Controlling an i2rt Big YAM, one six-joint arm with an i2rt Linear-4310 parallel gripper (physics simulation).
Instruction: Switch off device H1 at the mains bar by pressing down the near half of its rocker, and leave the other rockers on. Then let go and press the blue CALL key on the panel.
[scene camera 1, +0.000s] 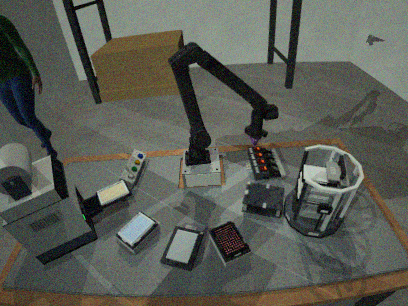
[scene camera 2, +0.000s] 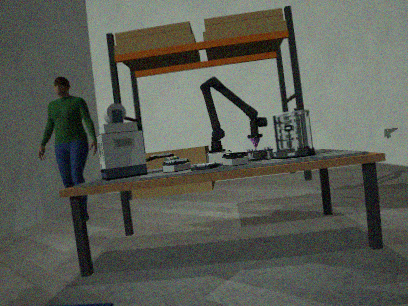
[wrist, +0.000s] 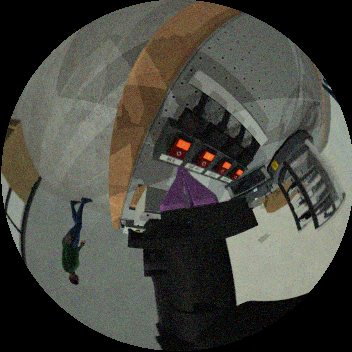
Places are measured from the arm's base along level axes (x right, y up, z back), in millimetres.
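Pixels of known places: gripper, fingertip midpoint: (scene camera 1: 254, 146) (scene camera 2: 256, 147) (wrist: 180, 167); arm's base, link origin: (scene camera 1: 197, 158) (scene camera 2: 217, 151) (wrist: 156, 223).
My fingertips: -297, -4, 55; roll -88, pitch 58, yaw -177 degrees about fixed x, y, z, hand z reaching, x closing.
Ahead of a thing's pixels: the offset from my fingertips to its top centre, as dx, dy, dz.
The mains bar (scene camera 1: 272, 169) (wrist: 194, 156) stands at the back right of the table, with several rockers in a row, all showing lit orange far halves. The H1 rocker @(-15, -20, +6) (wrist: 181, 149) is the end one nearest the table's back edge; its red near half is level with the others' and its label is blurred. My gripper (scene camera 1: 254, 142) (scene camera 2: 255, 143) (wrist: 180, 167) is shut and empty, purple fingertips pointing down. In the wrist view the tips show beside the label strip, near H1; their exact height is unclear. The panel @(+633, +11, -36) (scene camera 1: 131, 174) lies left of the arm base, with its blue CALL key @(+597, +2, +34) (scene camera 1: 140, 156) at the far end.
Black plugs (wrist: 214, 111) stand behind the rockers. A dark box @(+36, +4, -318) (scene camera 1: 263, 199) lies in front of the bar, and a clear-walled round device @(-162, +217, -405) (scene camera 1: 325, 192) stands to its right. Plates and a tablet-like pad @(+390, -48, -485) (scene camera 1: 184, 246) lie nearer the front. A large machine @(+911, +384, -371) (scene camera 1: 47, 225) stands at the left.
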